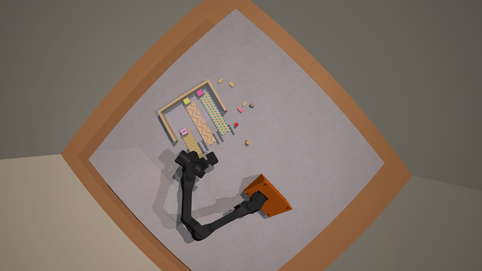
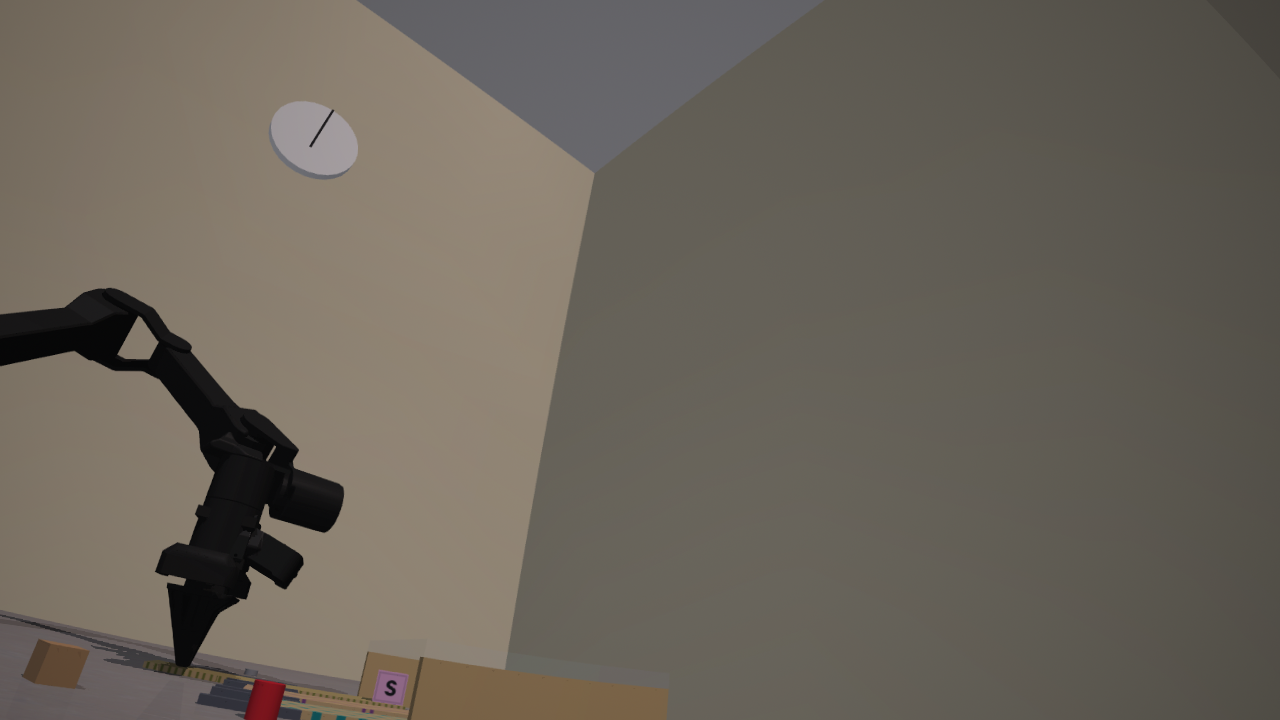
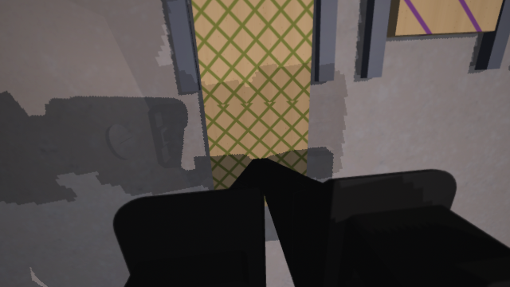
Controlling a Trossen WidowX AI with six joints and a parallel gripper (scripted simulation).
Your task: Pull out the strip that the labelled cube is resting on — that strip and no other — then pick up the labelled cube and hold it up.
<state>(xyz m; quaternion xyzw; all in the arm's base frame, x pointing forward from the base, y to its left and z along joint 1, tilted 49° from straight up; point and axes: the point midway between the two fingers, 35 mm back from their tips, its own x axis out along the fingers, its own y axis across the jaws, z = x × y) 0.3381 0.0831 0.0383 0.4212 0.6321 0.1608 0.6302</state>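
Now: gripper tip 9 cm short of the lattice strip and 3 cm to the left of it. The rest, counted from my gripper tip: pink block: 35 cm to the right, 3 cm ahead; then grey stone: 41 cm to the right; then red cylinder: 28 cm to the right, 1 cm above.
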